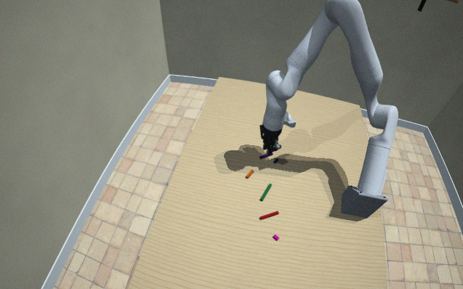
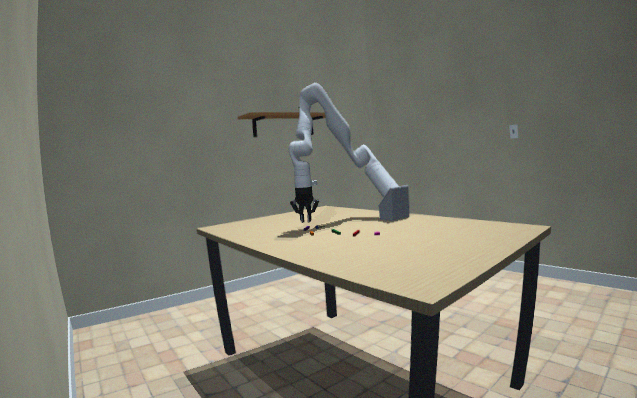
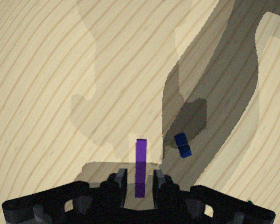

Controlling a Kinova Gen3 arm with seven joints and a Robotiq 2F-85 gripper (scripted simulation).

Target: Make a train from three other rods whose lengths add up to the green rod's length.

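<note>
Now: the purple rod 50 mm below my hand. Round my hand: green rod (20 mm behind, 170 mm to the left, 50 mm below); orange rod (60 mm ahead, 100 mm to the left, 50 mm below); red rod (40 mm behind, 270 mm to the left, 50 mm below).
</note>
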